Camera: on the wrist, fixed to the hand. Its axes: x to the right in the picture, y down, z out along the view.
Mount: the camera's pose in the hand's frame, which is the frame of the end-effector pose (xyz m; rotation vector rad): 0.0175 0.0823 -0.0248 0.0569 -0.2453 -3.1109
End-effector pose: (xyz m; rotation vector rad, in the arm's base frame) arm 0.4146 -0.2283 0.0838 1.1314 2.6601 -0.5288
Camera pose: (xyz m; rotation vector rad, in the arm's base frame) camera 0.4612 -0.1541 0.0808 2.6568 -1.1138 0.4379
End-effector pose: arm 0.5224 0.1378 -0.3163 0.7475 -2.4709 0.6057
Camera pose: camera 0.4679 0.2062 -0.3091 2.6634 0.7144 -0.7035
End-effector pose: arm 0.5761 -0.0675 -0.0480 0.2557 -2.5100 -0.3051
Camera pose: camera 0.5670 0.0028 0.0037 -2.6395 -0.1711 0.8055
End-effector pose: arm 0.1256 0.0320 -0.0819 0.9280 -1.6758 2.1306
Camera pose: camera 0.0573 0.0285 -0.1368 1.4369 0.7092 -0.3237
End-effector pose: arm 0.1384 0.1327 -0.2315 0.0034 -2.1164 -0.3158
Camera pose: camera 0.1597 0.2045 -0.1858 -2.4232 0.1336 1.3031
